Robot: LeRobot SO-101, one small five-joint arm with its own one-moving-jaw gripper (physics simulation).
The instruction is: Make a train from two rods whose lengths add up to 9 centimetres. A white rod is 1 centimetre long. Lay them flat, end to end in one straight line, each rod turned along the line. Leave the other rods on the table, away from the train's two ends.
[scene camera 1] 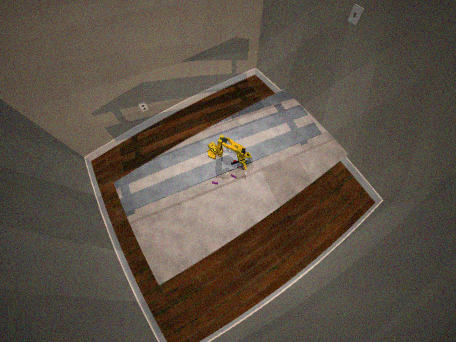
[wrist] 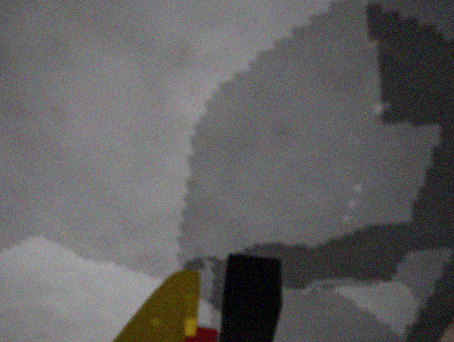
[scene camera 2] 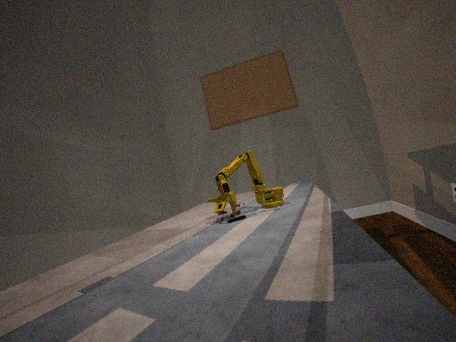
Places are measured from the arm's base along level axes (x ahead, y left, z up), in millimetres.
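Where they show: hand at its tool point: (scene camera 1: 238,160) (wrist: 198,294) (scene camera 2: 234,215); arm's base at its link origin: (scene camera 1: 216,154) (scene camera 2: 269,205).
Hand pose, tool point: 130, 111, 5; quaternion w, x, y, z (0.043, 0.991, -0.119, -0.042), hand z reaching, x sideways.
Each offset is from my tool point to the top centre of the thing, as dx, dy, dz. Level surfaces: height alone.
My yellow gripper (scene camera 1: 246,163) (scene camera 2: 226,211) is low over the table, fully open and empty. In the wrist view one jaw (wrist: 167,310) shows at the bottom; the moving jaw is out of the picture. A black rod (scene camera 2: 237,219) (wrist: 251,300) lies flat just right of that jaw. A red rod @(-9, -28, +5) (scene camera 1: 234,162) (scene camera 2: 238,213) (wrist: 202,335) lies between the jaw and the black rod in the wrist view, partly hidden by the jaw. A magenta rod @(+84, -101, +5) (scene camera 1: 233,176) lies in front of the gripper, and another magenta rod @(+53, -235, +5) (scene camera 1: 215,183) lies farther left, apart from it.
The arm's base (scene camera 1: 214,150) (scene camera 2: 272,197) stands behind the rods. The table top @(dz -5) (scene camera 1: 210,235) (scene camera 2: 240,295) is pale with blue-grey shadow bands. Dark wooden floor (scene camera 1: 280,240) surrounds it. A brown board (scene camera 2: 250,90) hangs on the wall.
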